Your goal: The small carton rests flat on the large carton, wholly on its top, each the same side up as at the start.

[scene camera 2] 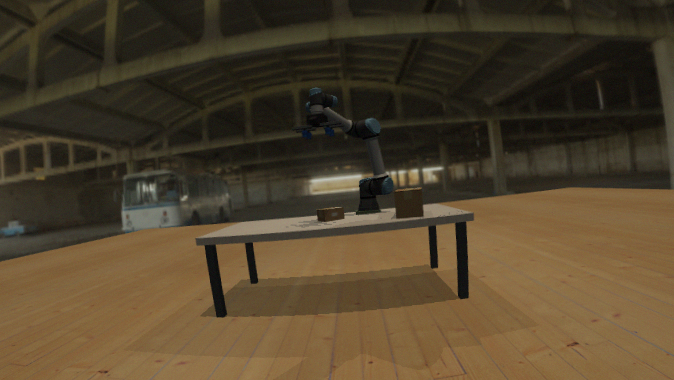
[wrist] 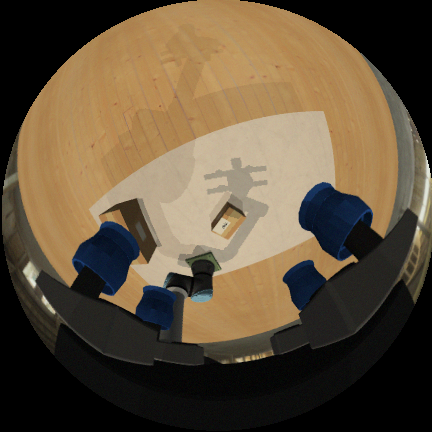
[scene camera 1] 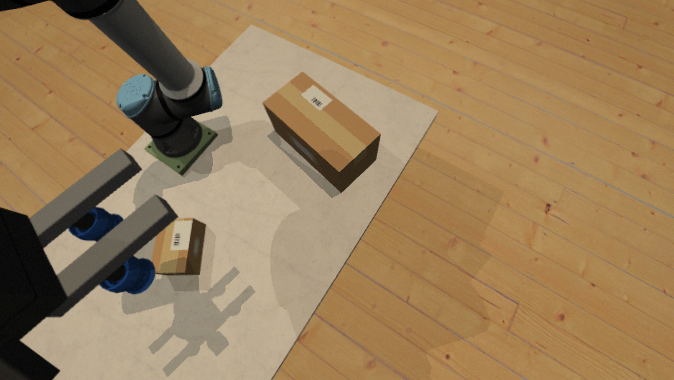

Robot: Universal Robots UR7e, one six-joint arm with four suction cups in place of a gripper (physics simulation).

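The small carton stands on the table, its white label facing up, partly hidden by a gripper bar in scene camera 1. The large carton stands apart from it on the table, with tape and a white label on its top. In the wrist view a suction cup hides part of it. My gripper hangs high above the table with its blue suction cups pointing down. It is open, and no carton is on the cups. It is well above both cartons.
The table carries both cartons and the arm's green base plate. The base stands between the cartons, toward the back edge. The large carton is near the table's right end in scene camera 2.
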